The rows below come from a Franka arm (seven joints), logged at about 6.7 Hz.
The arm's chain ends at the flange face. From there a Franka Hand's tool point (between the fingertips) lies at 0.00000 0.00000 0.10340 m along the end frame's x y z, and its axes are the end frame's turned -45 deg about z.
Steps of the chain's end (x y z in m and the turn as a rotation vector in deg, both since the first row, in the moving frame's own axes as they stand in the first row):
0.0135, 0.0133, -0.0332, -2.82, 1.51, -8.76
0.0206, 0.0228, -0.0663, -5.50, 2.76, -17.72
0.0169, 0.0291, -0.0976, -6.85, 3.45, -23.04
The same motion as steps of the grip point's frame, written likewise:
-0.0011, 0.0246, -0.0334, -3.06, -0.93, -8.76
-0.0034, 0.0416, -0.0669, -5.84, -1.94, -17.72
-0.0102, 0.0461, -0.0985, -7.28, -2.40, -23.04

